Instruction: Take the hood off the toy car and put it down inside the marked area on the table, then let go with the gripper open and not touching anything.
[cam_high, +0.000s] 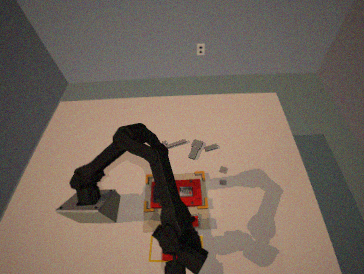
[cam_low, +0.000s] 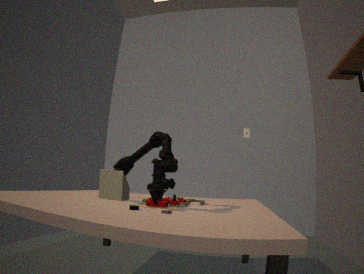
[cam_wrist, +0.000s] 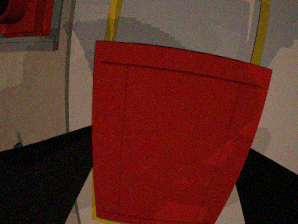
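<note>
My gripper tip is 1 cm below the red hood.
</note>
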